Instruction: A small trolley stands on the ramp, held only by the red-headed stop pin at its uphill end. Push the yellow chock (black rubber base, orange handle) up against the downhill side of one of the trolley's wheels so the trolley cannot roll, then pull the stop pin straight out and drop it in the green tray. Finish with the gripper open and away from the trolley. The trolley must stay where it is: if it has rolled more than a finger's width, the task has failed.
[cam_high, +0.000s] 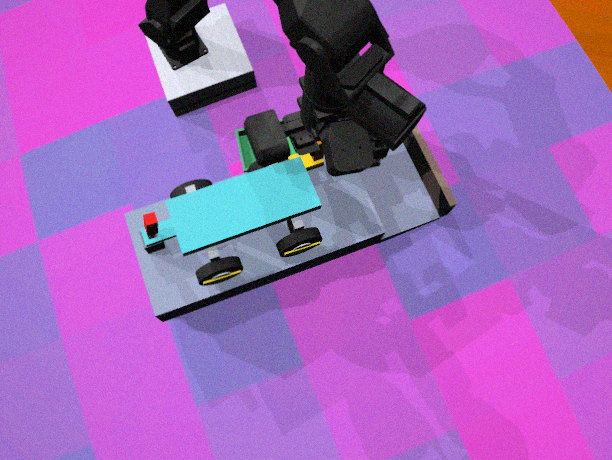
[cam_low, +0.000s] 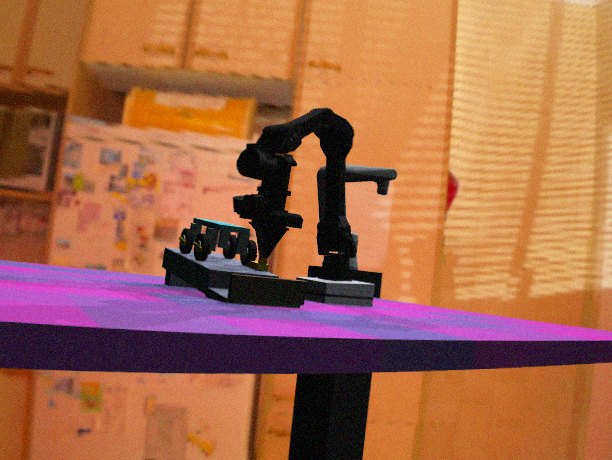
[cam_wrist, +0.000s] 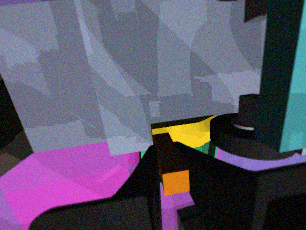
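My gripper tip is 20 mm to the left of the yellow chock and 10 mm above it. Also, from my gripper tip: trolley 130 mm to the right, 40 mm ahead, 30 mm above; grey ramp 130 mm to the right, 40 mm below, 40 mm ahead; brown end wall 140 mm to the left, 80 mm ahead, 60 mm below.
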